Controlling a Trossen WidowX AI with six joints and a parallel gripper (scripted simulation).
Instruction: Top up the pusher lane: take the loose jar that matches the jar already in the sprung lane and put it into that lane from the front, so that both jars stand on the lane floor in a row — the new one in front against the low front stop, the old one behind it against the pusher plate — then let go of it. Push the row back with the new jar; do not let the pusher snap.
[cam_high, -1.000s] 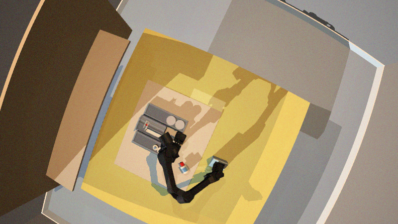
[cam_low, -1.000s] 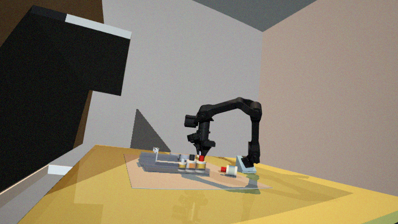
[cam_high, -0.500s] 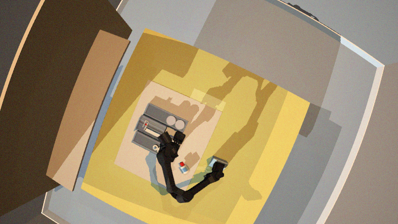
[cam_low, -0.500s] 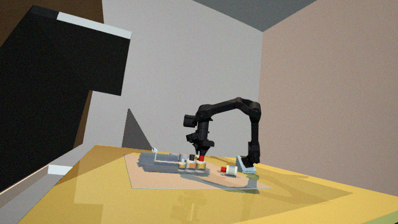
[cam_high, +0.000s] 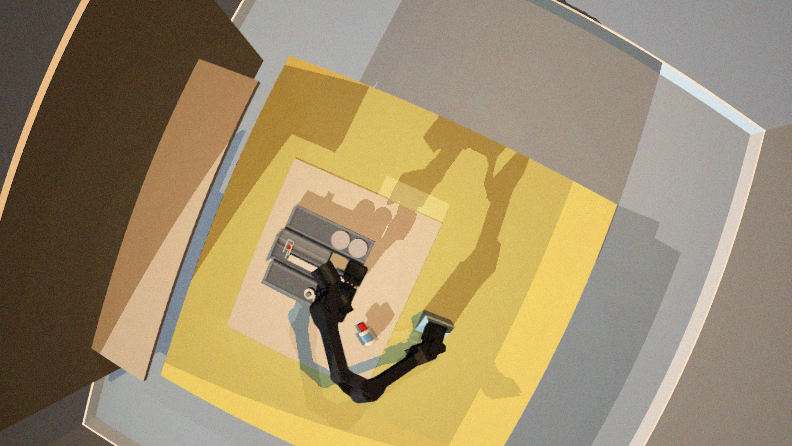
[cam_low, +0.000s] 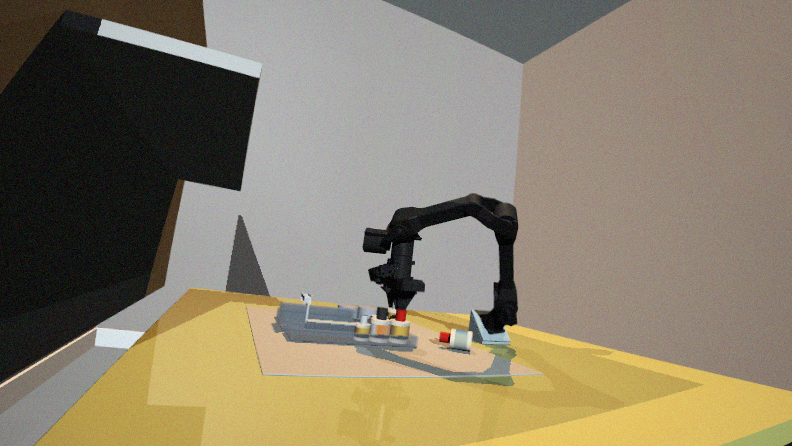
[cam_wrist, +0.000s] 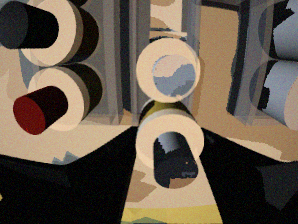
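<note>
Right now the grey lane rack is 160 mm ahead of my gripper tip, 40 mm to the right of it and 30 mm below it. From my gripper tip the other things lie so: shelf: 520 mm ahead, 310 mm above, 50 mm to the right; then red mark: 220 mm ahead, 70 mm to the right, 20 mm above.
</note>
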